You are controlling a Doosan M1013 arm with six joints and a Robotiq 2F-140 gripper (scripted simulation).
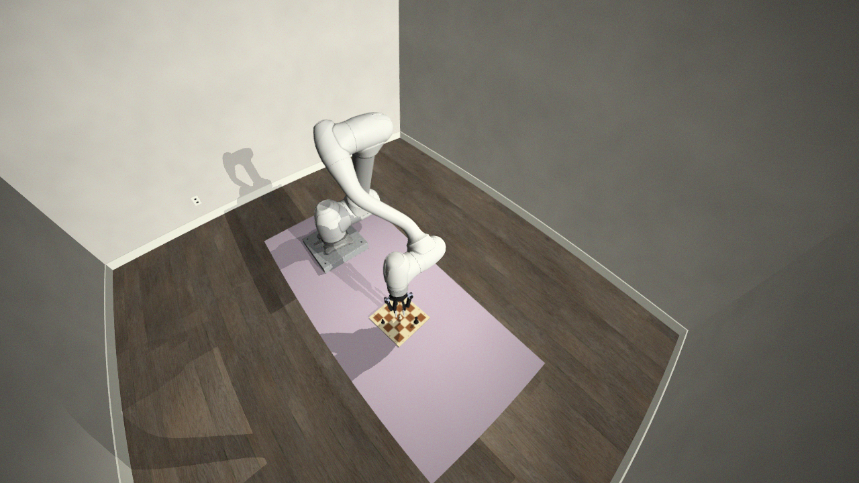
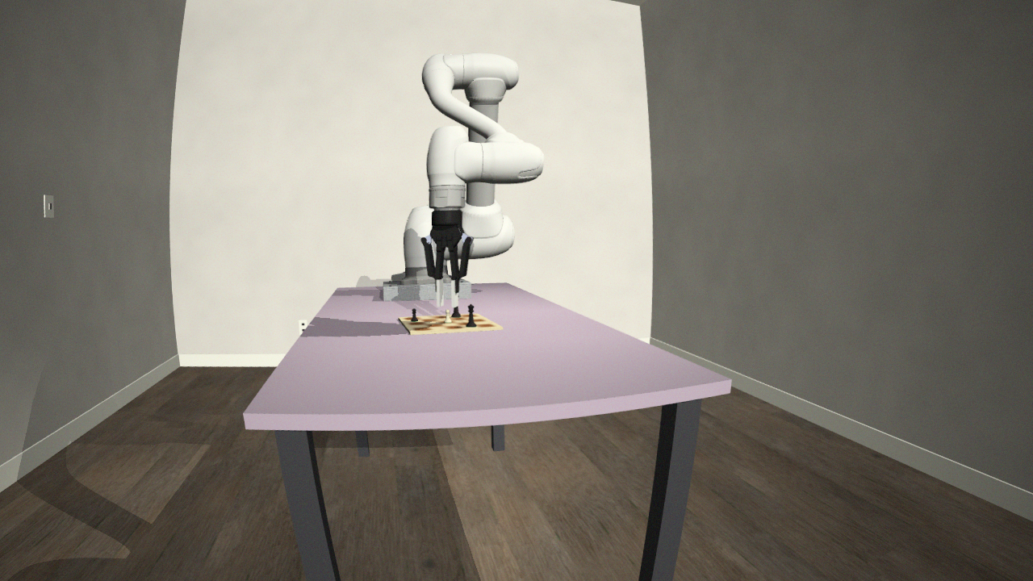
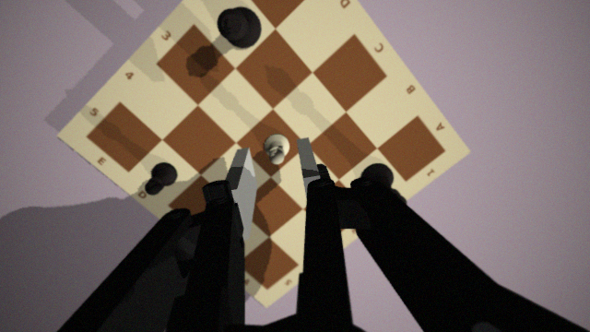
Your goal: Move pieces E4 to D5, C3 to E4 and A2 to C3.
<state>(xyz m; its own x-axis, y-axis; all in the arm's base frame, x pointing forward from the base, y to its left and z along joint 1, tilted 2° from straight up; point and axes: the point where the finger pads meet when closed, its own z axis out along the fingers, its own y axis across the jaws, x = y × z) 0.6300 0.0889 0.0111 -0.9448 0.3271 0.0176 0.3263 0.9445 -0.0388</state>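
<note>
My gripper is now 60 mm above the white pawn. Also, from my hand: chessboard 70 mm below; then black pawn 20 mm behind, 90 mm to the right, 60 mm below; then tall black piece 80 mm behind, 20 mm to the left, 40 mm below.
</note>
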